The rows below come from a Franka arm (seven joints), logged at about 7 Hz.
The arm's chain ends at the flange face. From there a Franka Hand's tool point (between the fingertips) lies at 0.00 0.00 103.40 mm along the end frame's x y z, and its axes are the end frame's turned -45 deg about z.
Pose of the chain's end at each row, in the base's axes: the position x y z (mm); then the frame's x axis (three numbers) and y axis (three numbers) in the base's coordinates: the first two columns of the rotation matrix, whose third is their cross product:
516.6 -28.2 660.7 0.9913 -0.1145 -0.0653 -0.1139 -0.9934 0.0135
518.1 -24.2 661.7 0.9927 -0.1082 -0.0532 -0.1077 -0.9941 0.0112
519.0 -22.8 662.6 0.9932 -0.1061 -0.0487 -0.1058 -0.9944 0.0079
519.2 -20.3 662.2 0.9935 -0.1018 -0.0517 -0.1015 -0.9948 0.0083
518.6 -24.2 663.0 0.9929 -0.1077 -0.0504 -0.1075 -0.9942 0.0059
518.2 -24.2 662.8 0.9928 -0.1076 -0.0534 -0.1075 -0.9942 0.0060
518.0 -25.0 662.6 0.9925 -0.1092 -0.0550 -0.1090 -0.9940 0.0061
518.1 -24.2 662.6 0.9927 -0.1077 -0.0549 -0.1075 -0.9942 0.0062
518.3 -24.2 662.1 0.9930 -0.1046 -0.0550 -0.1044 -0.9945 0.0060
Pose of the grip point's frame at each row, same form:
509.7 -28.8 557.5 0.7815 0.6215 -0.0557 0.6204 -0.7834 -0.0366
512.5 -24.8 558.5 0.7781 0.6264 -0.0455 0.6258 -0.7794 -0.0297
513.9 -23.1 559.3 0.7771 0.6281 -0.0400 0.6275 -0.7782 -0.0288
513.8 -20.6 558.9 0.7743 0.6314 -0.0424 0.6307 -0.7754 -0.0307
513.4 -24.2 559.7 0.7781 0.6269 -0.0398 0.6261 -0.7792 -0.0315
512.6 -24.2 559.5 0.7780 0.6269 -0.0420 0.6260 -0.7791 -0.0335
512.3 -25.0 559.4 0.7789 0.6256 -0.0432 0.6247 -0.7801 -0.0346
512.4 -24.2 559.4 0.7780 0.6269 -0.0432 0.6259 -0.7792 -0.0344
512.6 -24.2 558.9 0.7760 0.6293 -0.0431 0.6283 -0.7772 -0.0346

